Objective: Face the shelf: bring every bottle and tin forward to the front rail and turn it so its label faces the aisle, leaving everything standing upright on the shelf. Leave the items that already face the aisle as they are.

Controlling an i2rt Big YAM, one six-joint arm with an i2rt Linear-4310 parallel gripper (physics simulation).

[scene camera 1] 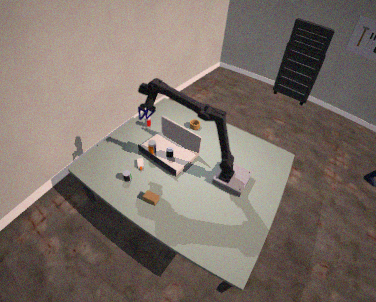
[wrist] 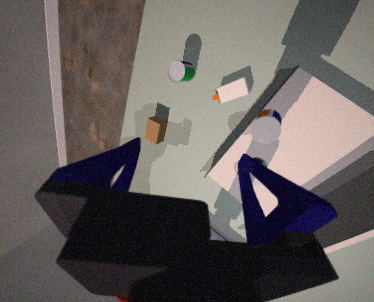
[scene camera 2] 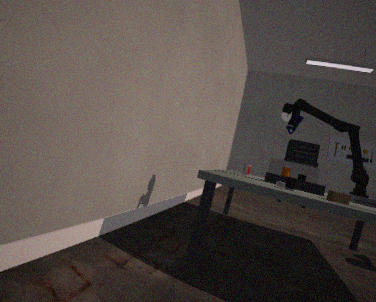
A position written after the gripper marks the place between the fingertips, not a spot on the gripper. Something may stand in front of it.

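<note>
The gripper (wrist: 192, 151) is open, and it's holding nothing. There's a shelf as well (scene camera 2: 275, 167), and the wrist view shows that shelf too (wrist: 318, 149).
</note>
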